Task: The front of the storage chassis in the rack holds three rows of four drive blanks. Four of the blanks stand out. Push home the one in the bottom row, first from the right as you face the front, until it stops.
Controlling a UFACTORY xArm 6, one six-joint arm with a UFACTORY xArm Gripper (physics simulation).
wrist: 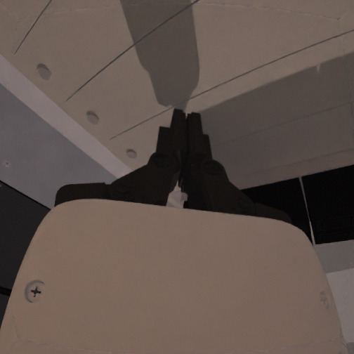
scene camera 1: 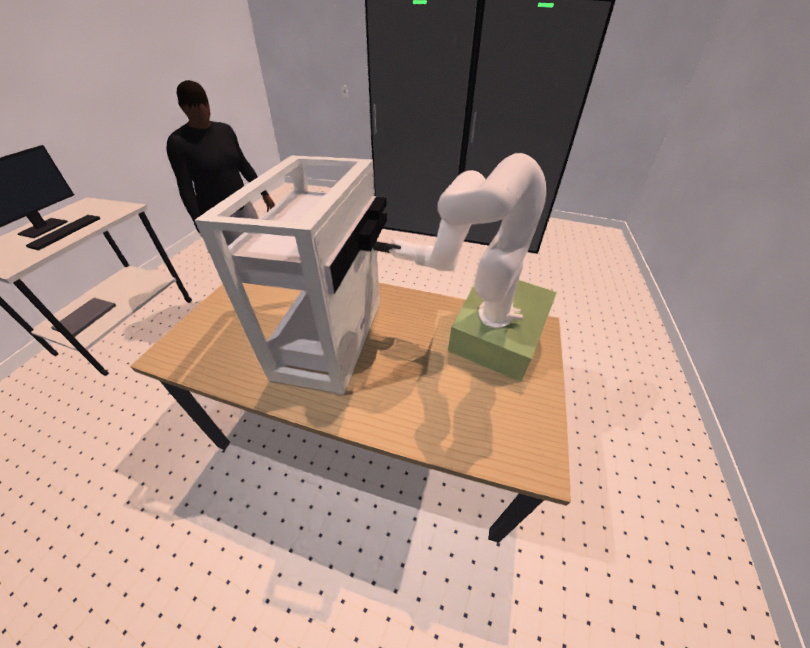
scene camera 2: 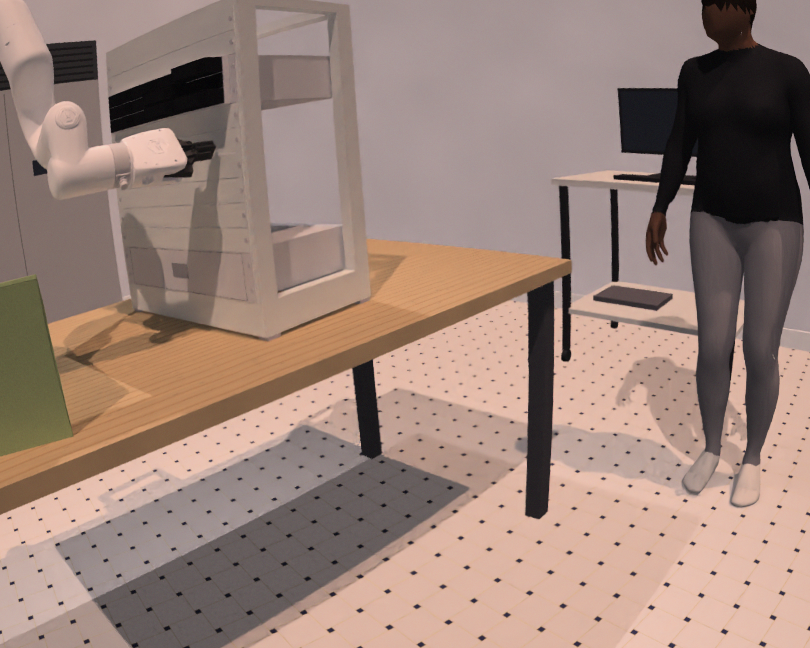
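Seen in the pictures: gripper, fingertip midpoint: (scene camera 1: 374,245) (scene camera 2: 212,149); arm's base, origin of the base link: (scene camera 1: 496,313).
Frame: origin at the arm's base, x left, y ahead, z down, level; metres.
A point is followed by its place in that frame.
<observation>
The storage chassis front (scene camera 1: 344,262) {z -0.296, x 0.308, y 0.418 m} (scene camera 2: 145,100) {z -0.297, x 0.162, y 0.411 m} (wrist: 327,212) is a black band high in the pale rack (scene camera 1: 243,297) {z -0.219, x 0.467, y 0.662 m} (scene camera 2: 255,168) {z -0.132, x -0.062, y 0.524 m}. Dark blocks jut from it toward its right end. Single blanks and rows blend together in the dark, so the bottom-row right blank cannot be made out separately. My gripper (scene camera 1: 376,245) {z -0.177, x 0.011, y 0.479 m} (scene camera 2: 213,145) {z -0.177, x 0.011, y 0.479 m} (wrist: 181,129) is shut and empty. Its fingertips point at the pale rack panels, below the black front and near its right end. In the wrist view, the black front lies to the right. Whether the tips touch a panel cannot be told.
The rack stands on a wooden table (scene camera 1: 398,405) {z 0.172, x 0.393, y 0.225 m} (scene camera 2: 418,290) {z 0.172, x -0.040, y 0.899 m}. The arm's green base block (scene camera 1: 489,344) {z 0.052, x 0.114, y -0.007 m} (scene camera 2: 30,371) {z 0.066, x -0.182, y 0.062 m} is in front of it. A person (scene camera 1: 202,158) (scene camera 2: 746,135) stands behind the rack, near a desk (scene camera 1: 74,233) with a monitor. Dark cabinets (scene camera 1: 425,114) stand by the wall.
</observation>
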